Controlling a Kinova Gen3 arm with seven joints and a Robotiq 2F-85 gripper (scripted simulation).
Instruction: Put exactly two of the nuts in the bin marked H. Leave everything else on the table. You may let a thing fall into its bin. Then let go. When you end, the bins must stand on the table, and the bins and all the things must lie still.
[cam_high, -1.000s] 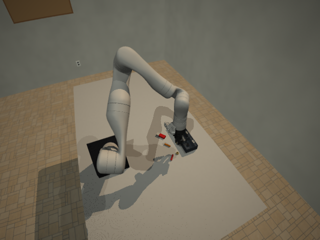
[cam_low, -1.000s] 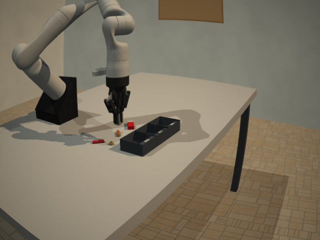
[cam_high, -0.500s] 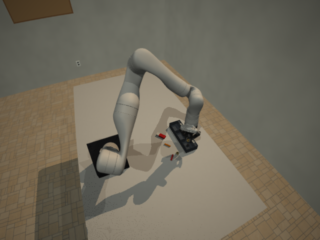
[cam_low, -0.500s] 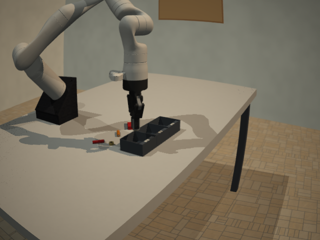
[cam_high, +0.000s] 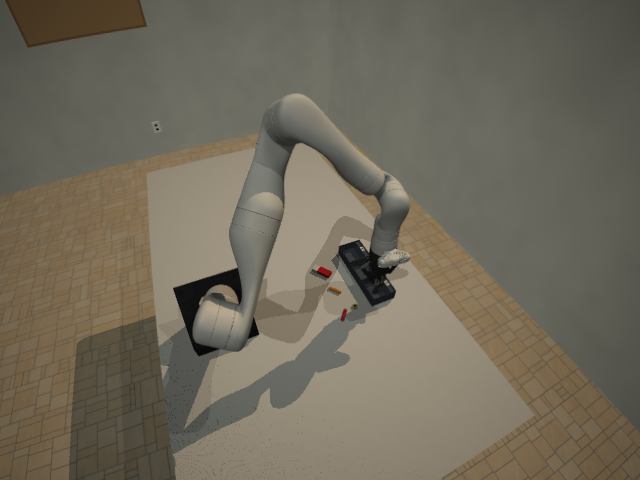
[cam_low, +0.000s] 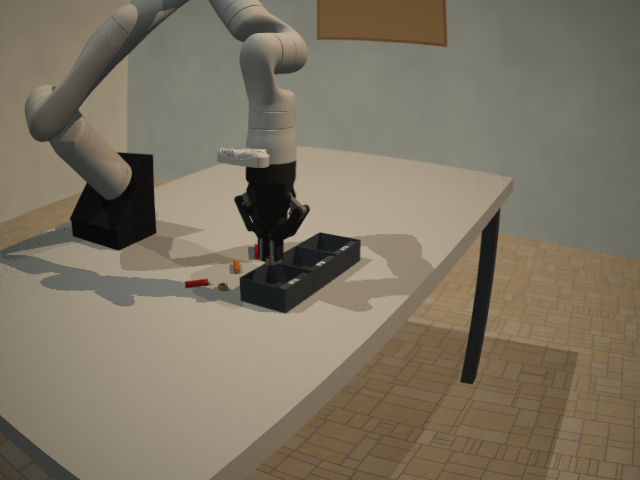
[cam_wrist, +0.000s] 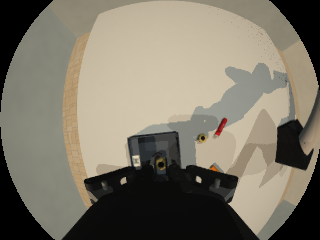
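Now: the black piece 70 mm below my hand and 10 mm ahead of it. Also, from my hand: black three-compartment bin row 80 mm to the left, 60 mm below, 20 mm ahead; then red cylinder 130 mm behind, 70 mm below, 20 mm to the right; then orange cylinder 110 mm behind, 70 mm to the left, 70 mm below.
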